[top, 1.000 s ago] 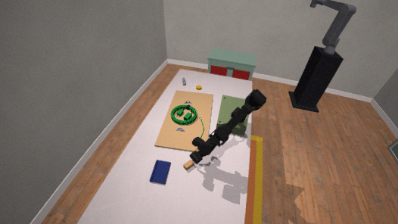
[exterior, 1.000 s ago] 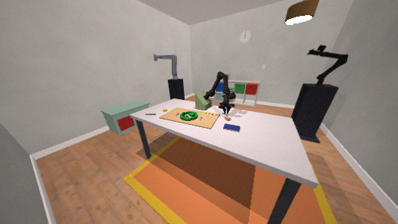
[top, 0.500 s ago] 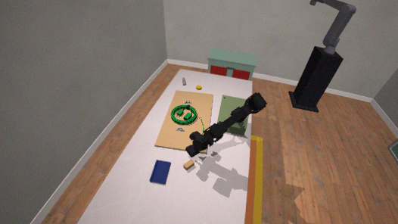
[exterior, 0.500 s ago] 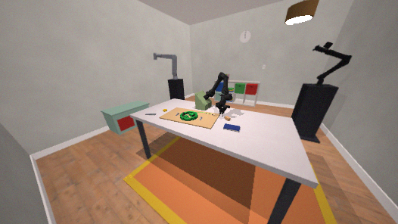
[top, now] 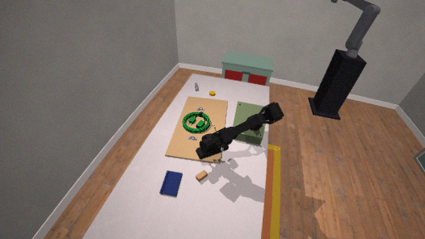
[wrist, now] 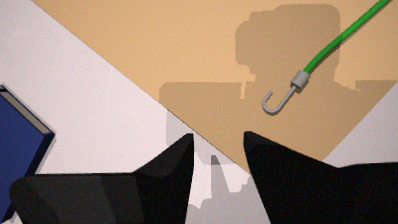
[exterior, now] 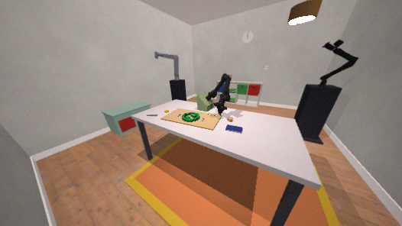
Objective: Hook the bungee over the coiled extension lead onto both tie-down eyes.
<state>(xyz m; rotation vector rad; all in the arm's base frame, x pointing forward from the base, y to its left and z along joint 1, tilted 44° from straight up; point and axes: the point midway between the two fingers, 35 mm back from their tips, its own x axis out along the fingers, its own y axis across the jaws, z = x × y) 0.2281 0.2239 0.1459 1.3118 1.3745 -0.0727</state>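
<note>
Right now my hand is 170 mm short of the green extension lead, 280 mm to the left of it and 50 mm above it. Also, from my hand: yellow disc (140 mm ahead, 680 mm to the right, 70 mm below); tan block (20 mm ahead, 120 mm to the left, 60 mm below).
</note>
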